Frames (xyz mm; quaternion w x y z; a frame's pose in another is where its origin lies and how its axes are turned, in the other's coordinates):
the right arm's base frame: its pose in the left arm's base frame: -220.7 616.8 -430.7 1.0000 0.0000 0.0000 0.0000
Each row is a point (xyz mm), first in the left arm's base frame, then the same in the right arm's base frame.
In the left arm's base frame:
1: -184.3 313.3 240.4
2: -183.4 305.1 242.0
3: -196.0 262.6 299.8
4: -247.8 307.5 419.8
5: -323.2 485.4 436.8
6: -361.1 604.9 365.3
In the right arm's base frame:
1: 36.4 -303.5 671.1
2: 37.3 -311.7 672.7
3: 24.7 -354.2 730.5
4: -27.1 -309.3 850.5
5: -102.5 -131.4 867.5
6: -140.4 -11.9 796.0

